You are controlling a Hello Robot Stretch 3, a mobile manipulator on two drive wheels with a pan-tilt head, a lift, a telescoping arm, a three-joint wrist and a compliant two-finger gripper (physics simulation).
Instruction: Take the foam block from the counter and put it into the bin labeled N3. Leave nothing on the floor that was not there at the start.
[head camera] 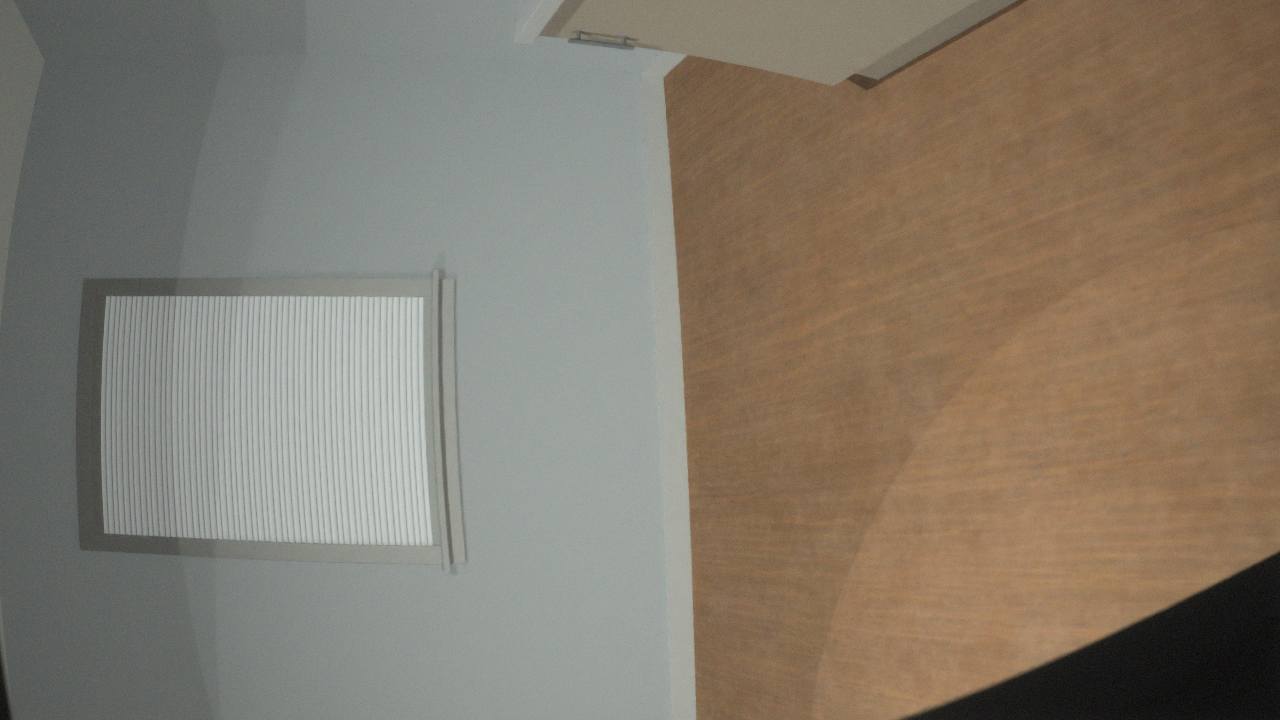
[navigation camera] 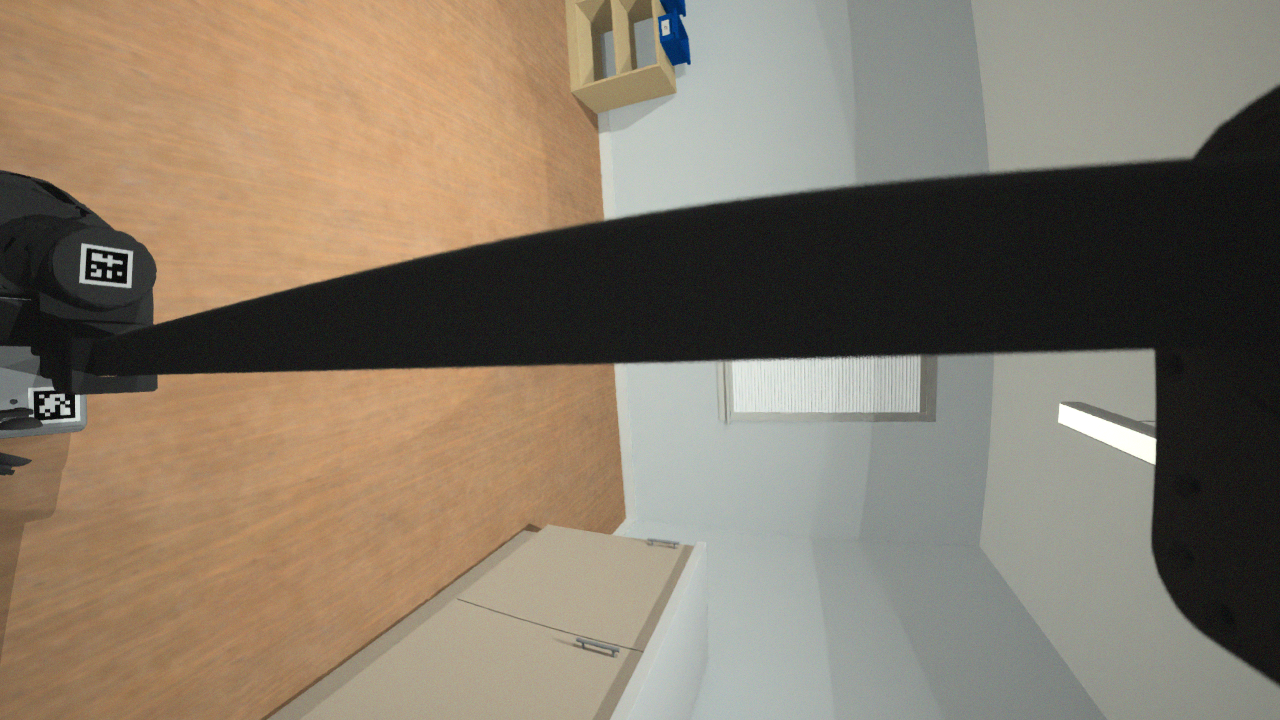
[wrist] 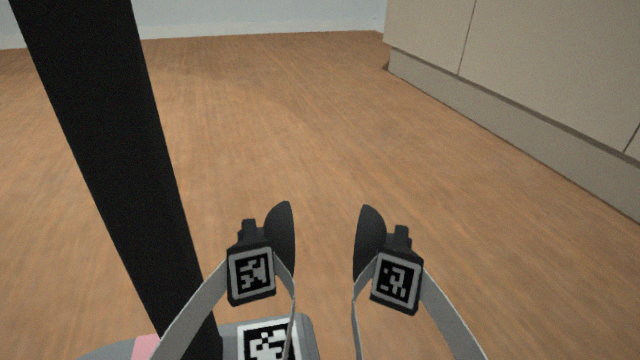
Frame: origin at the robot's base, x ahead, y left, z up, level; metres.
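Seen in the pictures: gripper, between the fingertips: (navigation camera: 35, 442) (wrist: 324, 228).
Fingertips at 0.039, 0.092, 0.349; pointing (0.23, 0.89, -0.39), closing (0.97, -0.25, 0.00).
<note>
A point is followed by its place in that frame, as x, y, z.
My gripper (wrist: 324, 228) {0.039, 0.092, 0.349} is open and empty, low over the wooden floor in the wrist view. The pale counter (navigation camera: 682, 640) {0.873, 1.233, 0.910} stands on beige cabinets, partly in view at the bottom of the navigation view; the cabinet fronts also show at the top of the head view and the right of the wrist view. The foam block does not show in any of the views. A blue bin (navigation camera: 674, 40) {-2.006, 2.159, 0.696} with a small white label sits on a wooden shelf unit (navigation camera: 626, 90) {-1.845, 2.290, 0.322} at the top of the navigation view. Part of another blue bin shows at the frame edge. The labels are too small to read.
The robot's black mast (navigation camera: 716, 277) {-0.068, 0.116, 1.233} (wrist: 110, 150) {-0.066, 0.116, 0.396} crosses the navigation and wrist views. Beige cabinet doors (head camera: 742, 35) {0.715, 1.464, 0.473} (navigation camera: 572, 582) {0.738, 1.234, 0.499} (wrist: 540, 65) {0.792, 0.692, 0.272} border the wooden floor (head camera: 939, 268) {0.264, 1.446, 0.000} (navigation camera: 358, 134) {-0.814, 0.768, 0.000} (wrist: 300, 125) {0.173, 0.980, 0.000}. A blinded window (head camera: 264, 420) {-0.098, 2.728, 1.401} (navigation camera: 827, 385) {0.114, 2.754, 1.459} is on the far wall.
</note>
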